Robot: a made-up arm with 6 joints.
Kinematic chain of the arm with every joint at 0, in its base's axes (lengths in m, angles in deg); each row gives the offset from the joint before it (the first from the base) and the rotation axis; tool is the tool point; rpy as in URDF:
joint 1: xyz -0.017 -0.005 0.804 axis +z
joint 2: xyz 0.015 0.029 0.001 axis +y
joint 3: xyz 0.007 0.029 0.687 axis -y
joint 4: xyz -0.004 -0.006 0 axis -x
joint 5: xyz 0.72 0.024 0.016 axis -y
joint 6: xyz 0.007 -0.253 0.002 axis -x
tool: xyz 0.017 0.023 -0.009 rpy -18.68 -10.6 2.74
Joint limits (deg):
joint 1: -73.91..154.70
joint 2: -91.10..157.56
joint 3: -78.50..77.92
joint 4: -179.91..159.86
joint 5: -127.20..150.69
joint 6: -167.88..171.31
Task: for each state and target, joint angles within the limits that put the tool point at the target. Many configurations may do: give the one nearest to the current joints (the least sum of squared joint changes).
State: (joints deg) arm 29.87 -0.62 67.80 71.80 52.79 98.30
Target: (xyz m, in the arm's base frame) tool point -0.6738 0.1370 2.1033
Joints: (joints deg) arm -8.36 -24.89 77.92 82.15 57.85 101.03
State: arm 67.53 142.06 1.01 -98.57 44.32 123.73
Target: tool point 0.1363 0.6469 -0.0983
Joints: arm 70.07 99.58 26.21 -101.45 44.01 123.15
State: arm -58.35 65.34 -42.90 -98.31 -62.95 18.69
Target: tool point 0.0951 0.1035 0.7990
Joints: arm -59.67 67.65 -77.03 -114.87 -63.02 21.01
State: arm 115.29 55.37 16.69 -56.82 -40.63 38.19
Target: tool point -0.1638 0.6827 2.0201
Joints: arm 108.31 14.87 76.15 -50.01 -33.60 35.96
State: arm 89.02 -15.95 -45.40 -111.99 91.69 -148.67
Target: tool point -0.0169 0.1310 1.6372
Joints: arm 80.13 -49.00 1.18 -92.66 89.67 -147.73
